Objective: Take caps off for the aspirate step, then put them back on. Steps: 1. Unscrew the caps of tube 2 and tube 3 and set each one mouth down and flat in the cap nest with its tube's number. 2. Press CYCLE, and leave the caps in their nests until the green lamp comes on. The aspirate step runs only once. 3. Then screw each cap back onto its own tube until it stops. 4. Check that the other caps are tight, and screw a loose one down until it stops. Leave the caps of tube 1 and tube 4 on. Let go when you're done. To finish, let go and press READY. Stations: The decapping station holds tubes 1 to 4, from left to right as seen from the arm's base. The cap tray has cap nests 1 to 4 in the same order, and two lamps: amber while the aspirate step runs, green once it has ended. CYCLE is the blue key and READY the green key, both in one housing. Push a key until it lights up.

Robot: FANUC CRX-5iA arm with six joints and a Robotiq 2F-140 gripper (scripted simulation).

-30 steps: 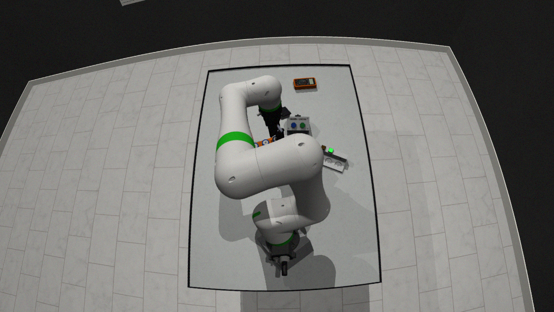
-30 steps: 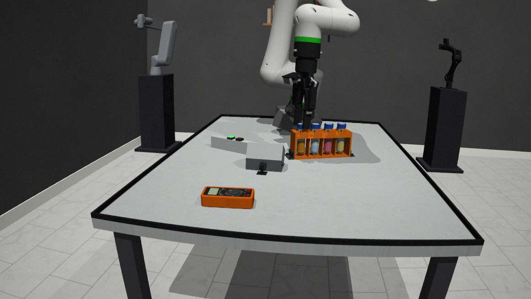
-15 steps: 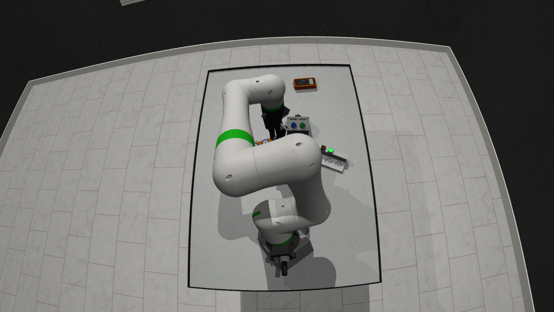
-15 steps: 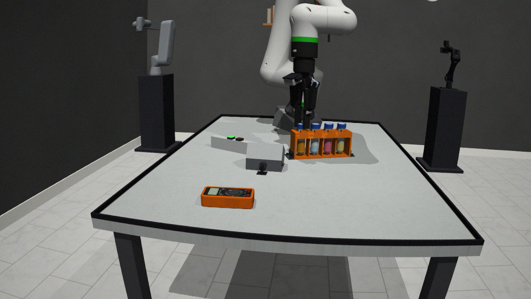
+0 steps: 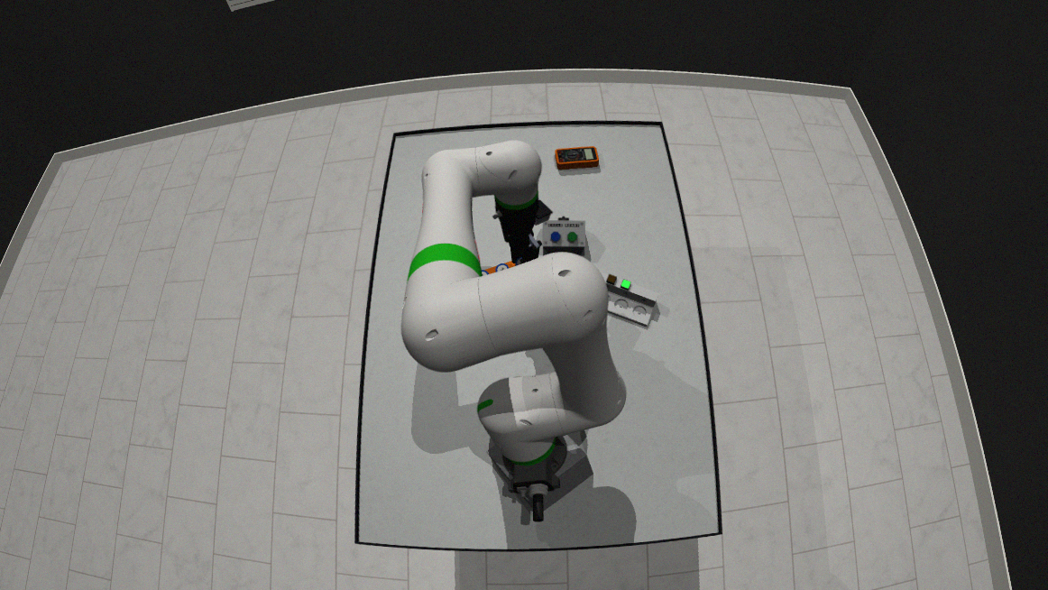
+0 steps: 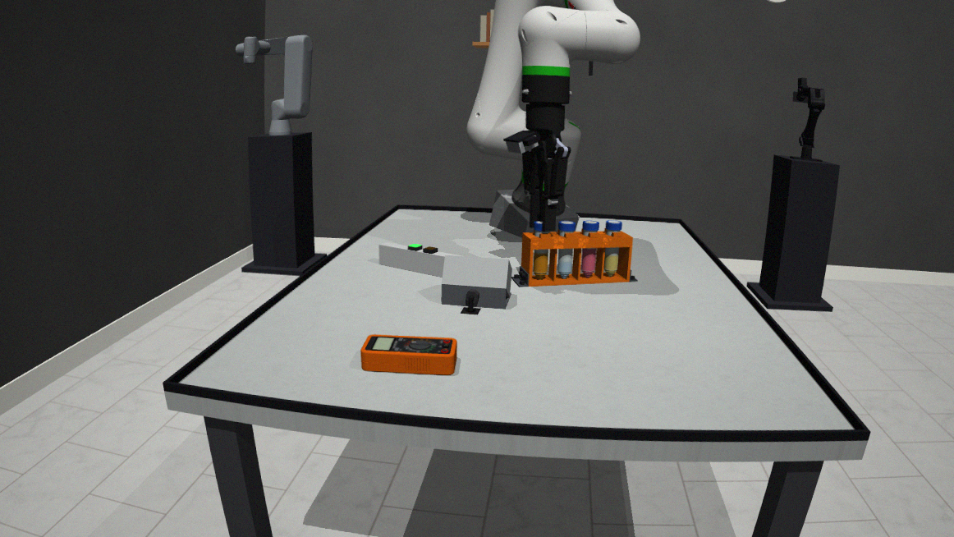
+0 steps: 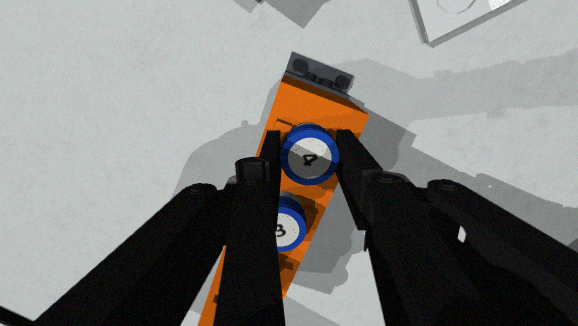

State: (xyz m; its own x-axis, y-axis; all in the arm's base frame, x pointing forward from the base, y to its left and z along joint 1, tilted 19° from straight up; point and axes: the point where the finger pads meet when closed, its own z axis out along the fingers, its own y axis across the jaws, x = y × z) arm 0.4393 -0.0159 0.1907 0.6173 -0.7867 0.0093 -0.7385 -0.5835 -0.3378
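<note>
Right now the cap 4 is 3 cm below my hand. The rest, counted from my hand: cap 3: 5 cm to the left, 3 cm below, 2 cm behind; then blue key: 11 cm ahead, 9 cm to the right, 7 cm below; then cap 2: 10 cm to the left, 3 cm below, 3 cm behind.
</note>
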